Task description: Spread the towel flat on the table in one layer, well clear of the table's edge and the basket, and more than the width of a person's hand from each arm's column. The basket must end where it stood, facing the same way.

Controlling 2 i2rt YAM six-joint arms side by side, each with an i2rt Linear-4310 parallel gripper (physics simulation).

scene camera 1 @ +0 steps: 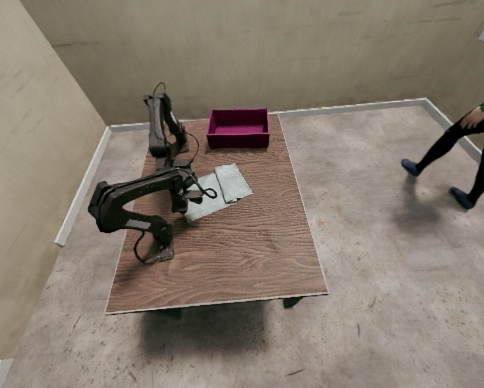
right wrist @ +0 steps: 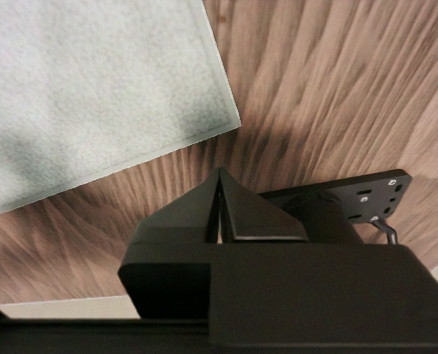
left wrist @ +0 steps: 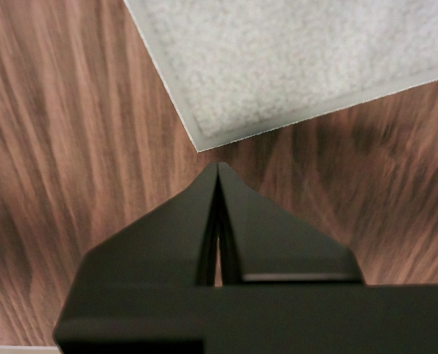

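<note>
The pale green-grey towel (scene camera 1: 234, 181) (left wrist: 290, 55) (right wrist: 110, 85) lies on the wooden table (scene camera 1: 250, 250). In the scene view its right part is a raised, folded section with a crease at its left, and its left part lies lower and flatter, partly hidden by the arms. My left gripper (left wrist: 217, 176) is shut and empty, its tips just short of a towel corner in the left wrist view. My right gripper (right wrist: 219, 176) is shut and empty, its tips just short of another corner in the right wrist view. The magenta basket (scene camera 1: 239, 140) stands upright at the table's far end.
Both arms stand along the table's left side, and their wrists are close together over the towel's left part. An arm's base plate (right wrist: 385, 195) shows at the right in the right wrist view. A person's legs (scene camera 1: 440, 147) show on the floor at the far right.
</note>
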